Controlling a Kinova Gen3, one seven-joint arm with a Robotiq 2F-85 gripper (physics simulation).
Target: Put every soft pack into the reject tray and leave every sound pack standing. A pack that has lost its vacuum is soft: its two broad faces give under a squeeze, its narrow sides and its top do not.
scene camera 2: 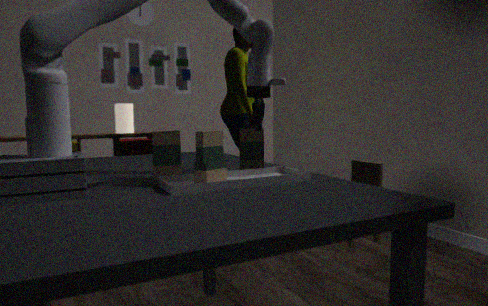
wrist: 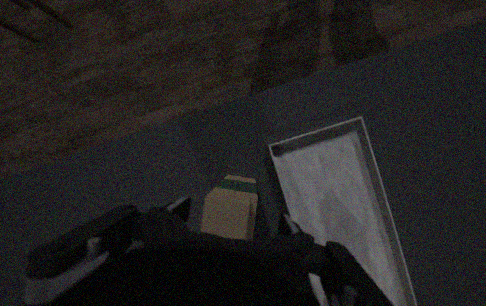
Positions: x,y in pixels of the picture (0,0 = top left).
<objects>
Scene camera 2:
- pale reject tray: 175,184
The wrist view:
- gripper: 233,216
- pale reject tray: 329,179
</objects>
